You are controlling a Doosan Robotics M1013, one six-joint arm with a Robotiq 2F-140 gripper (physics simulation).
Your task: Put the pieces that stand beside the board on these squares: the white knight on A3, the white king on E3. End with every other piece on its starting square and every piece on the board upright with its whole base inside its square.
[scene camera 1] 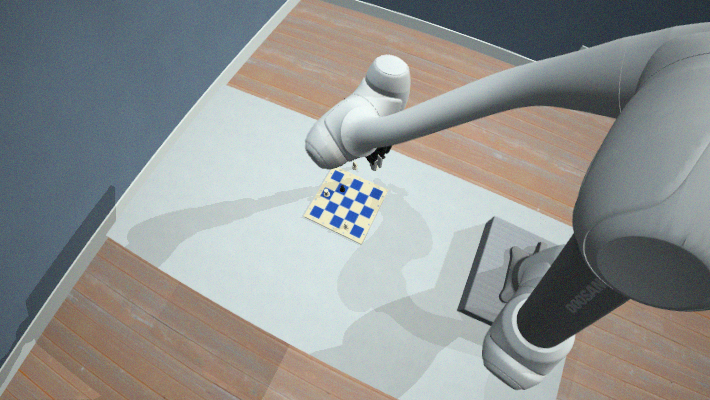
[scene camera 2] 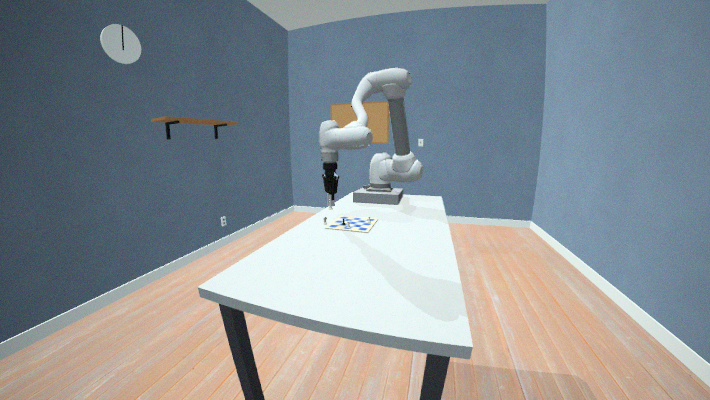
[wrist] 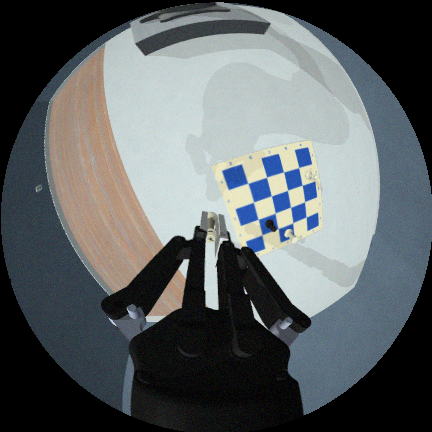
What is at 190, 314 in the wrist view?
My gripper.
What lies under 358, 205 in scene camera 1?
A chessboard.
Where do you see a chessboard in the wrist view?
At 270, 183
